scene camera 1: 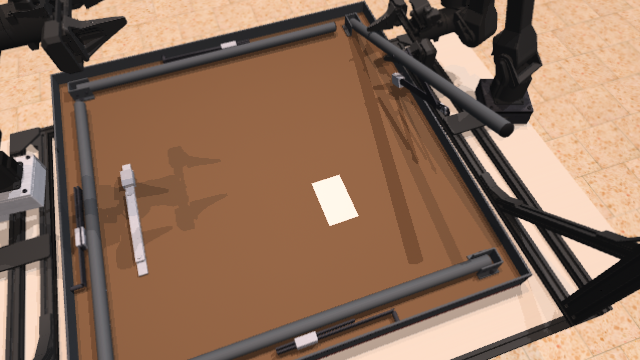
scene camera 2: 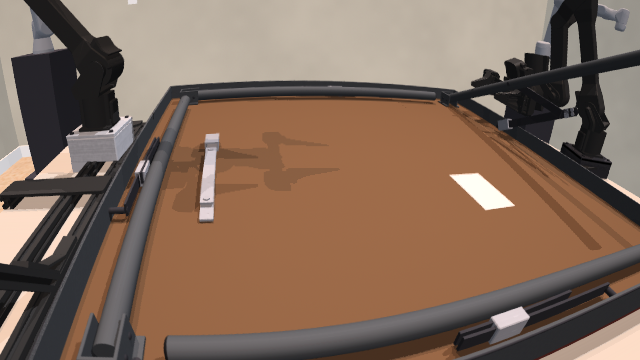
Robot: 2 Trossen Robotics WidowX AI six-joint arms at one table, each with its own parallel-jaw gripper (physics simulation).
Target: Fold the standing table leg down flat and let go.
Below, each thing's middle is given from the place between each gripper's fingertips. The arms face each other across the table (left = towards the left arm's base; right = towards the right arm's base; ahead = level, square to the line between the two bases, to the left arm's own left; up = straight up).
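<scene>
My right gripper: 5 cm below the table leg (scene camera 1: 501, 126), 12 cm past it, 3 cm to the left of it. From my right hand: white rectangle (scene camera 1: 334, 199), 9 cm below, 31 cm behind, 17 cm to the left; pale bar (scene camera 1: 127, 175), 8 cm below, 26 cm behind, 55 cm to the left.
From my left hand: pale bar, 350 mm below, 140 mm behind, 110 mm to the left; white rectangle, 360 mm below, 190 mm behind, 270 mm to the right; table leg, 210 mm below, 460 mm to the right.
</scene>
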